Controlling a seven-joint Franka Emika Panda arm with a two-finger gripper.
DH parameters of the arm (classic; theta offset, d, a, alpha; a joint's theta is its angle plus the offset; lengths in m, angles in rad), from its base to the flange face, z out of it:
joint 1: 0 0.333 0 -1.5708
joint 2: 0 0 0 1.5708
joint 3: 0 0.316 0.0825 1.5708
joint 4: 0 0 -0.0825 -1.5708
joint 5: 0 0.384 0 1.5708
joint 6: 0 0 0.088 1.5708
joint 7: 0 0.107 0 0
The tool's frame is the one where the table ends.
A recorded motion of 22 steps. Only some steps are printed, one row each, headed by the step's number.
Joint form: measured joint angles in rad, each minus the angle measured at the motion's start. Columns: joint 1, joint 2, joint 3, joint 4, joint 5, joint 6, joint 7.
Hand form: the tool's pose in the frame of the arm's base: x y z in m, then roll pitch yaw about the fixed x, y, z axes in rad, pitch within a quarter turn. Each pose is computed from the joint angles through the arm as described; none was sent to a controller.
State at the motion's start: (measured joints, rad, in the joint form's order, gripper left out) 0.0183 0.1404 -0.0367 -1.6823 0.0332 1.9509 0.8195
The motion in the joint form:
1: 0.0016 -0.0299 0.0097 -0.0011 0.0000 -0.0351 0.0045
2: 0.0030 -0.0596 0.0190 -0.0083 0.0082 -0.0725 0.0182
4: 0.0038 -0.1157 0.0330 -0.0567 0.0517 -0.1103 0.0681
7: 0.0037 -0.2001 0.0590 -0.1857 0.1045 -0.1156 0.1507
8: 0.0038 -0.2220 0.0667 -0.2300 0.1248 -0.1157 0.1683
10: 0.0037 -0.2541 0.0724 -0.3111 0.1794 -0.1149 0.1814
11: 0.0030 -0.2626 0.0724 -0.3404 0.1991 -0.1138 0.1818
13: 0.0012 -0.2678 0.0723 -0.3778 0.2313 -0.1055 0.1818
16: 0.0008 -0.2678 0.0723 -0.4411 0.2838 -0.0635 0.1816
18: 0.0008 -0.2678 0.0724 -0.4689 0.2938 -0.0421 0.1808
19: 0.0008 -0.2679 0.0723 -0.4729 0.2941 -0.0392 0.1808
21: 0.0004 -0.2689 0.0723 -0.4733 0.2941 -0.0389 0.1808
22: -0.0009 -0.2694 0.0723 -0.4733 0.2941 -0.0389 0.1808
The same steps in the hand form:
1: 0.6099 -0.0013 0.5380 -3.0320 -0.0610 -0.8434
2: 0.5994 0.0056 0.5487 -3.0359 -0.0422 -0.8466
4: 0.5788 0.0174 0.5546 -3.0300 0.0166 -0.8878
7: 0.5461 0.0355 0.5393 -3.0460 0.0952 -0.9556
8: 0.5361 0.0410 0.5300 -3.0573 0.1245 -0.9716
10: 0.5190 0.0475 0.5090 -3.0754 0.1936 -0.9975
11: 0.5132 0.0483 0.5000 -3.0838 0.2193 -1.0069
13: 0.5074 0.0493 0.4863 -3.0911 0.2567 -1.0234
16: 0.5009 0.0511 0.4610 -3.0913 0.3061 -1.0551
18: 0.4978 0.0508 0.4499 -3.0952 0.3149 -1.0658
19: 0.4973 0.0506 0.4483 -3.0963 0.3153 -1.0672
21: 0.4972 0.0504 0.4487 -3.0955 0.3148 -1.0675
22: 0.4972 0.0497 0.4489 -3.0951 0.3146 -1.0686

